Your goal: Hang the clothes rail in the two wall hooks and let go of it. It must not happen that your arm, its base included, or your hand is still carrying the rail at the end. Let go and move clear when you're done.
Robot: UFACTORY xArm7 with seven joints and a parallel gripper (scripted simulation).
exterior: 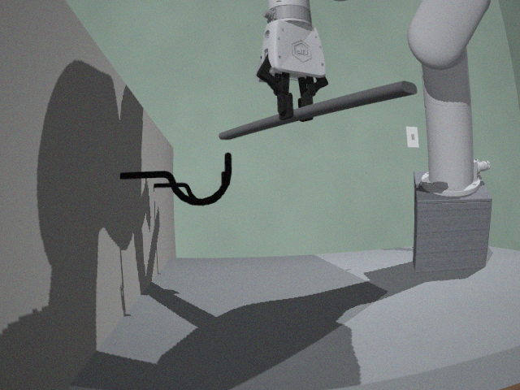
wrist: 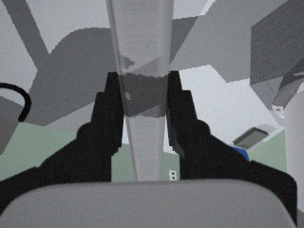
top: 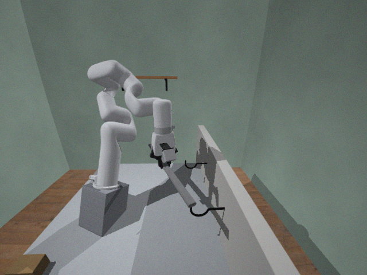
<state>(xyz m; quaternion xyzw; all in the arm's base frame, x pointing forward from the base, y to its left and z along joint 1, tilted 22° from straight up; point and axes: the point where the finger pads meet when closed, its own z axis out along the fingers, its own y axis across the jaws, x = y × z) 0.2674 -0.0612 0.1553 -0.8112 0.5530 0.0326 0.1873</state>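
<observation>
Now: hand 10 mm above the clothes rail. Also, from my hand: brown box: 480 mm behind, 280 mm to the right, 250 mm below; blue object: 480 mm behind, 370 mm to the left, 260 mm below; grey wall panel: 510 mm below, 270 mm ahead.
</observation>
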